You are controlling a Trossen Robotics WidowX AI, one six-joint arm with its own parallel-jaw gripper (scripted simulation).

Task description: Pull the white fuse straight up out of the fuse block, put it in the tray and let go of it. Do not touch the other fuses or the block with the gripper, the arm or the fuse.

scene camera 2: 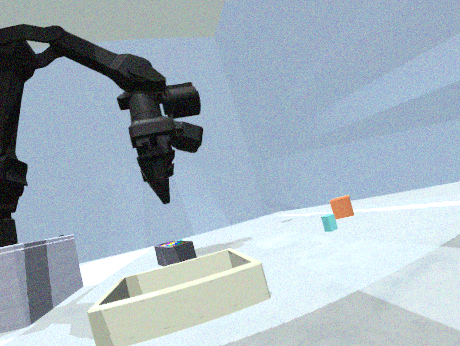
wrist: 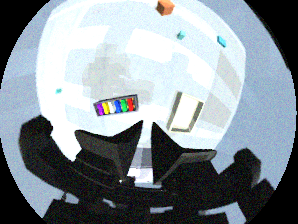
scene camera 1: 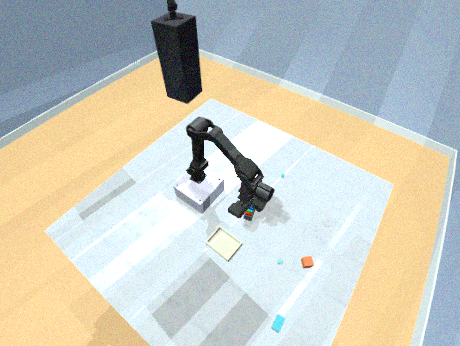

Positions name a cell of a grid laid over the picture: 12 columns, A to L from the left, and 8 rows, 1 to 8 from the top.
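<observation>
I can see my gripper (scene camera 2: E5), and the wrist view has it as well (wrist: F5). There is also a tray (scene camera 2: E7), which appears both in scene camera 1 (scene camera 1: F6) and in the wrist view (wrist: H4).
</observation>
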